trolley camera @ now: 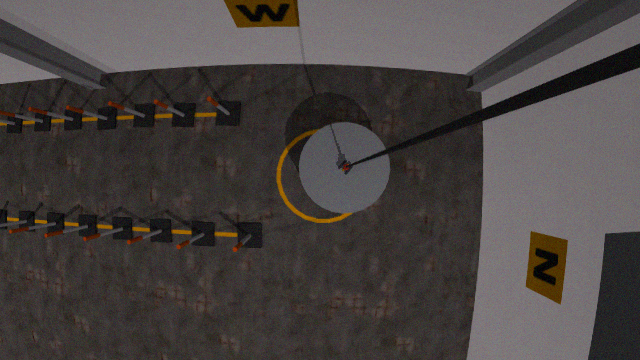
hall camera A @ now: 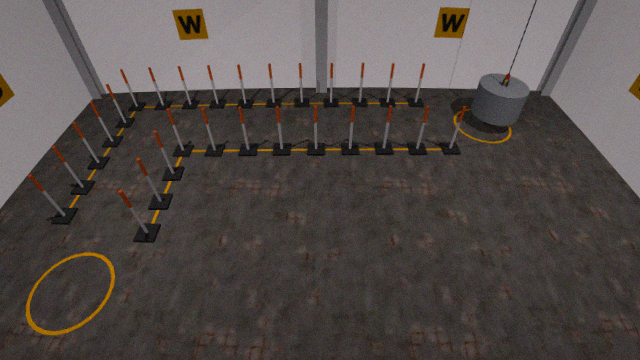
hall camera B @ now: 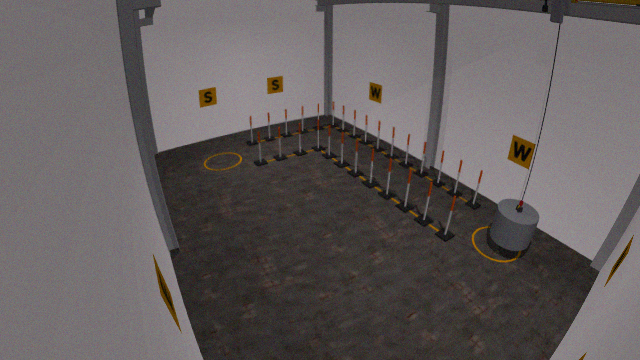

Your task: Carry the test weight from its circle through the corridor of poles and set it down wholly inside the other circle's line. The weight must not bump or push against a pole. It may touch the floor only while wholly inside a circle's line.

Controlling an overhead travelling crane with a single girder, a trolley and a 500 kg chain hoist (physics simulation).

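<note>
The grey test weight (hall camera A: pixel 497 105) (hall camera B: pixel 512 230) (trolley camera: pixel 345 192) hangs upright and off the floor, its shadow apart from it. My hook (hall camera A: pixel 507 79) (hall camera B: pixel 520 205) (trolley camera: pixel 345 166) is shut on the weight at its top centre. The weight hangs over the right part of its circle (hall camera A: pixel 486 141) (hall camera B: pixel 472 240) (trolley camera: pixel 278 175) in the trolley camera, reaching past the line. It is apart from the poles. The other circle (hall camera A: pixel 57 333) (hall camera B: pixel 222 170) lies beyond the far end of the corridor, at the lower left in hall camera A. It does not show in the trolley camera.
Two rows of orange-and-white poles on black bases form an L-shaped corridor. The wall-side row ends at a pole (hall camera A: pixel 420 84) (hall camera B: pixel 478 187) (trolley camera: pixel 218 106), the inner row at another pole (hall camera A: pixel 457 127) (hall camera B: pixel 450 215) (trolley camera: pixel 242 242). Walls stand behind and to the right of the weight in hall camera A.
</note>
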